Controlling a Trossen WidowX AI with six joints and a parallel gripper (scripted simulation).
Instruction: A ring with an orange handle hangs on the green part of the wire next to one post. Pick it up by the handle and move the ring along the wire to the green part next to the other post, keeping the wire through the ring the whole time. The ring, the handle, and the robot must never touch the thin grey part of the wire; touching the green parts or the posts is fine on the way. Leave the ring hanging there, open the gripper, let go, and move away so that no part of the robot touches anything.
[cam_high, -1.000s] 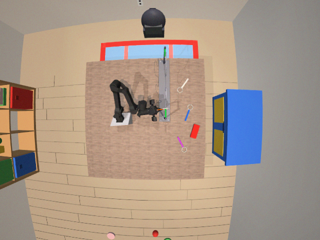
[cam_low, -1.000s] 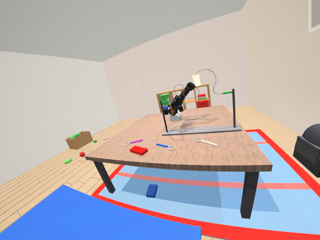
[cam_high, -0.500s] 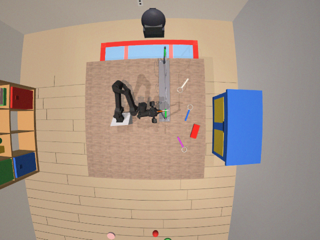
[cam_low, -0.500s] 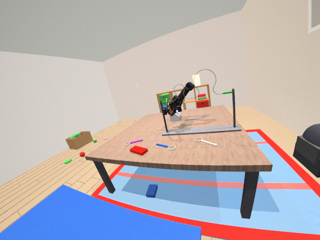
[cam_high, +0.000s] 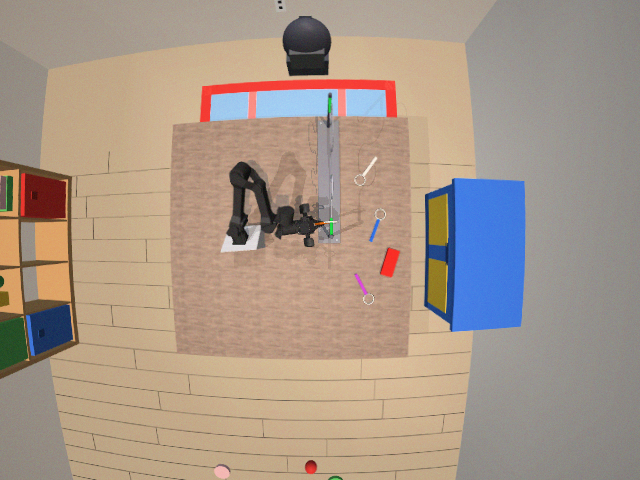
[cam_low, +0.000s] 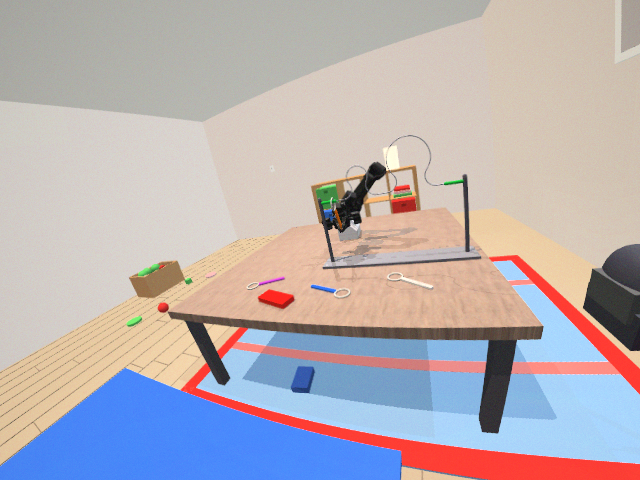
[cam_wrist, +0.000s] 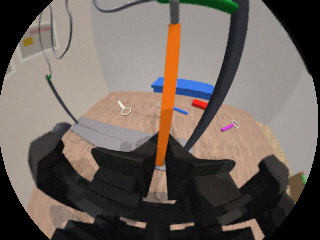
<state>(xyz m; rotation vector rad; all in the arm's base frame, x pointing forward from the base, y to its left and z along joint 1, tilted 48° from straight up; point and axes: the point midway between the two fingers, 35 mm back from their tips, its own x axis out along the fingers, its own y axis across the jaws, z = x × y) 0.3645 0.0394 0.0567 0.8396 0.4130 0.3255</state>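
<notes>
The orange-handled ring is 1 cm ahead of my gripper tip and 9 cm above it. Also, from my gripper tip: red block: 34 cm ahead, 20 cm to the right, 13 cm below; then white-handled ring: 21 cm ahead, 26 cm to the left, 14 cm below; then blue-handled ring: 27 cm ahead, 1 cm to the left, 14 cm below.
</notes>
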